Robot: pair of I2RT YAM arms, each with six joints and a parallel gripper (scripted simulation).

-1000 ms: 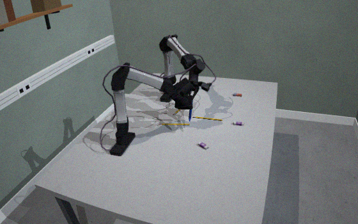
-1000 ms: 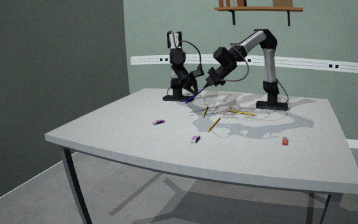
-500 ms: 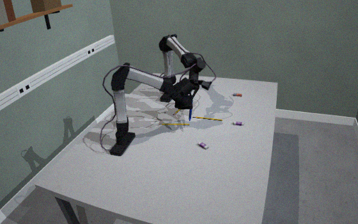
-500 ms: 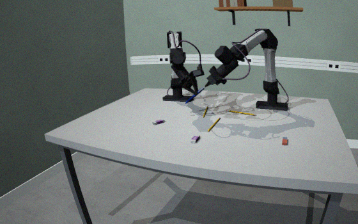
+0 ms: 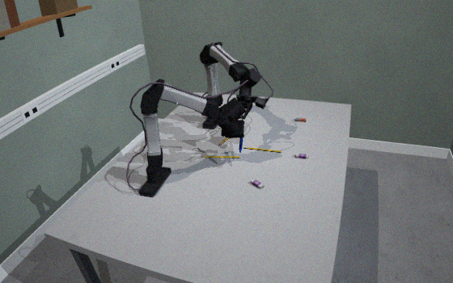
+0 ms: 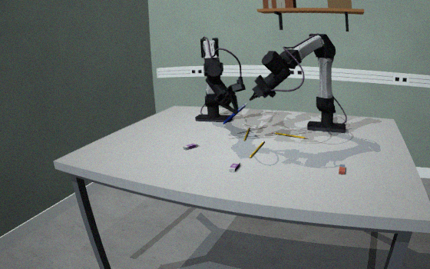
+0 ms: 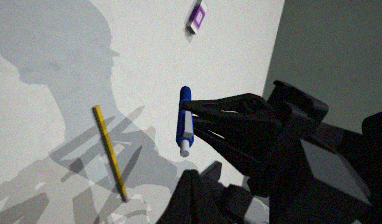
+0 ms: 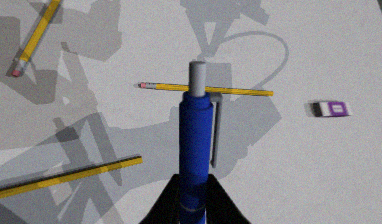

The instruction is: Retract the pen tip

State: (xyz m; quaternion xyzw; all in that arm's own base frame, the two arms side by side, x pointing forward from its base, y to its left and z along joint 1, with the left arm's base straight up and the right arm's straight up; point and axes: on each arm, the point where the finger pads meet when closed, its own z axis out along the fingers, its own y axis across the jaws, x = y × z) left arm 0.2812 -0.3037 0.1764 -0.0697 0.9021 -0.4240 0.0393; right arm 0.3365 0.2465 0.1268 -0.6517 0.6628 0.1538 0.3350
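Now: the blue ballpoint pen 1 cm below my right hand.
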